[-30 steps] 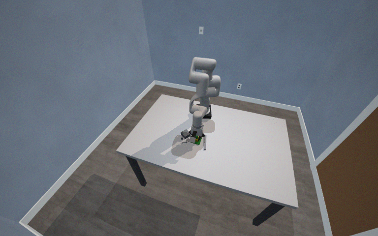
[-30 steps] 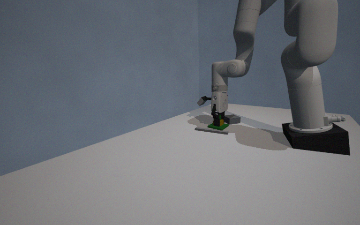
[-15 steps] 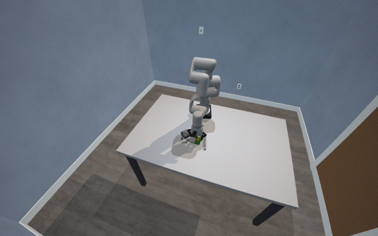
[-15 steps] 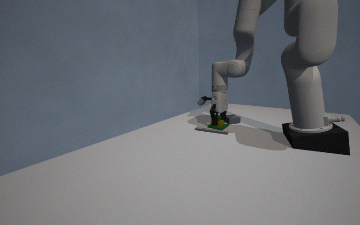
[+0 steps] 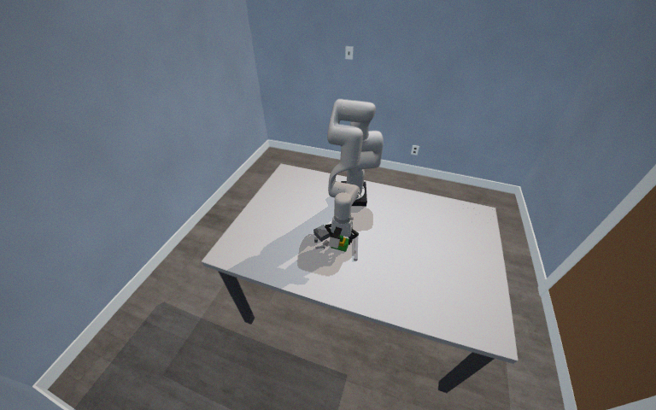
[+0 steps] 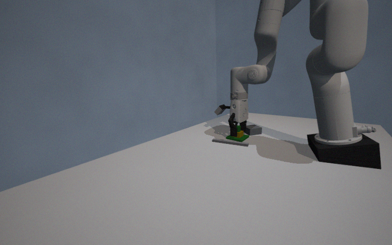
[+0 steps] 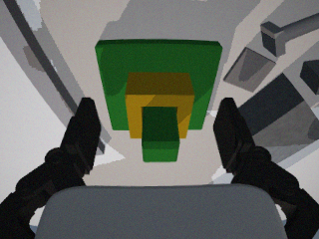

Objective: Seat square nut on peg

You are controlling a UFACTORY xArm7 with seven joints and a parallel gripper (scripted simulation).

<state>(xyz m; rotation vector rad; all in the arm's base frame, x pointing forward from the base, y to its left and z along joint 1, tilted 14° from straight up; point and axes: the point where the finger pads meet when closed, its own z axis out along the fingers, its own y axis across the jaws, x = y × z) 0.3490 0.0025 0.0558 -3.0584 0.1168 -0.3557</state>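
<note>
My hand is 10 mm above the green base. From my hand the other things lie so: bolt 50 mm ahead, 90 mm to the right, 30 mm below; then grey block 30 mm behind, 110 mm to the right, 20 mm below; then long grey bar 10 mm ahead, 80 mm to the left, 30 mm below.
</note>
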